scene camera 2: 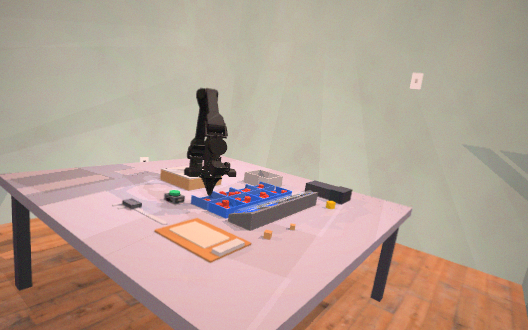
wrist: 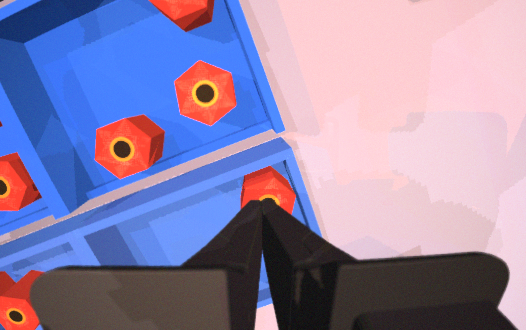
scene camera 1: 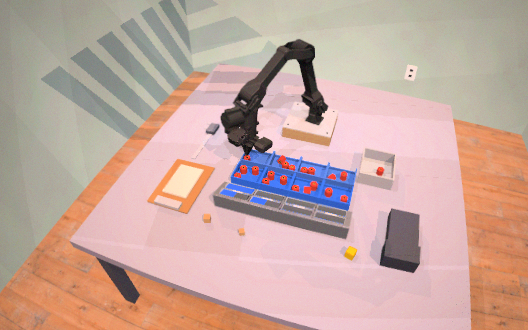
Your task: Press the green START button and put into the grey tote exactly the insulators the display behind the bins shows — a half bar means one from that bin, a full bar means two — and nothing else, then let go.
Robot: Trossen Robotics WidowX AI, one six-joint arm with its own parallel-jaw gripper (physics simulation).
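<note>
My gripper [scene camera 1: 247, 152] [scene camera 2: 210, 194] [wrist: 260, 210] is shut and empty. Its tips are over the outer back bin and partly cover the red insulator [scene camera 1: 247, 157] [wrist: 268, 186] there; whether they touch it I cannot tell. Other red insulators [scene camera 1: 283, 179] [wrist: 205, 93] stand or lie in the blue bins [scene camera 1: 295, 186] [wrist: 130, 75]. The display [scene camera 1: 280, 212] [scene camera 2: 275, 212] shows, in its first panel, a long blue bar above a shorter one, and in its second a short lower bar. The grey tote [scene camera 1: 376, 179] [scene camera 2: 262, 180] holds one red insulator [scene camera 1: 380, 171]. The green START button [scene camera 2: 174, 192] stands beside the bins, hidden in scene camera 1.
The robot's base block [scene camera 1: 305, 134] is behind the bins. An orange clipboard [scene camera 1: 158, 197] [scene camera 2: 170, 232] and a small grey block [scene camera 1: 212, 128] [scene camera 2: 132, 203] lie beyond the bins' outer end. Orange cubes [scene camera 1: 207, 218] [scene camera 2: 268, 234], a yellow cube [scene camera 1: 350, 252] and a black box [scene camera 1: 402, 240] are around the display.
</note>
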